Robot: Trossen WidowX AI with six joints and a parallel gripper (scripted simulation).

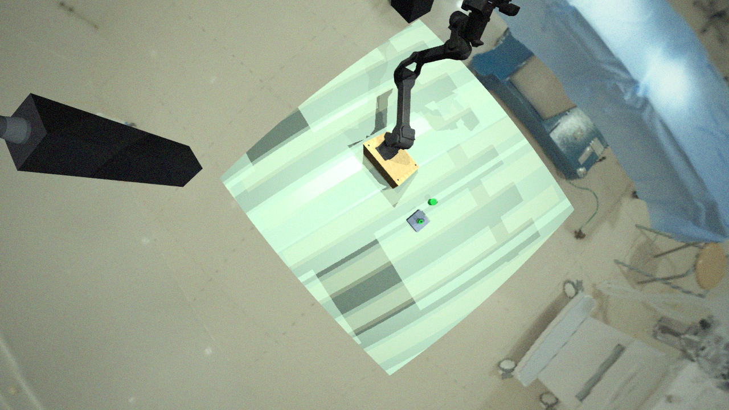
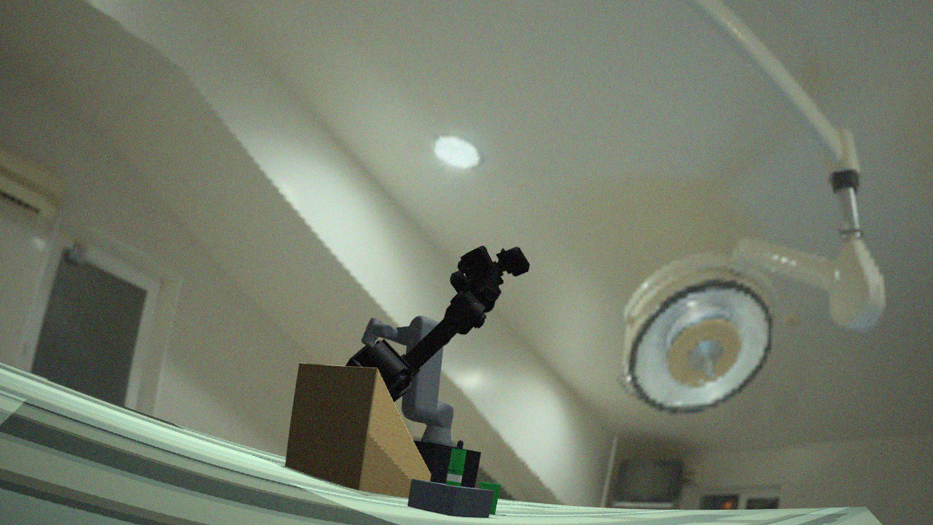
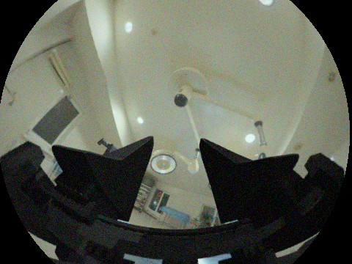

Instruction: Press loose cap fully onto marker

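The green marker cap is 60 cm below my gripper tip, 46 cm ahead of it and 44 cm to the right of it. From my gripper tip the other things lie so: dark holder block 61 cm below, 54 cm to the right, 49 cm ahead.
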